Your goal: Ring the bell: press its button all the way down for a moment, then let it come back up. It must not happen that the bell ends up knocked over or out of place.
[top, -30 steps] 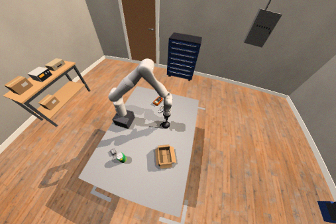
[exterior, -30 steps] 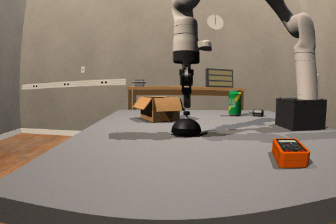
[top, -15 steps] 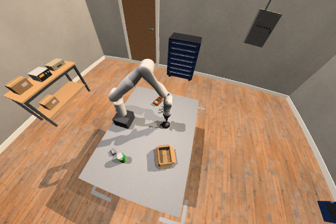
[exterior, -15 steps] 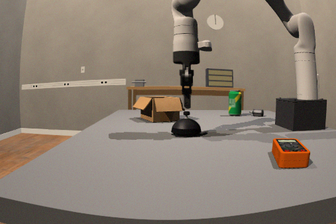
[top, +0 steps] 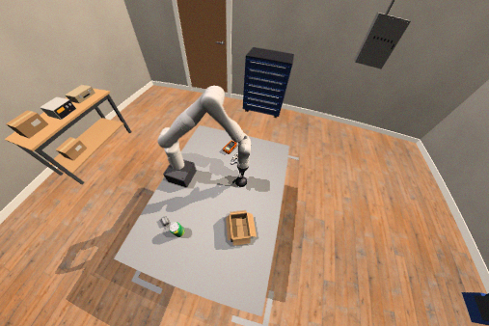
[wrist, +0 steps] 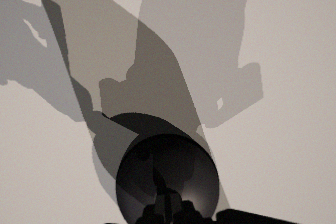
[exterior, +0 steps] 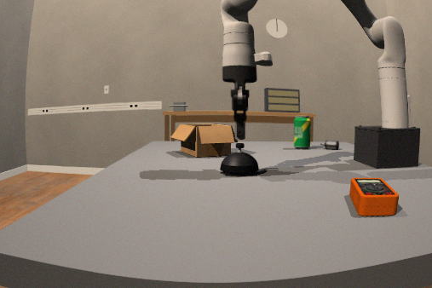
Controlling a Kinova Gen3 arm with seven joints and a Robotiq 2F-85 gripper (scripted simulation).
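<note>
The button is 4 cm below my hand. Round my hand: cardboard box (34 cm to the right, 9 cm ahead, 5 cm below); then bell (5 cm below).
</note>
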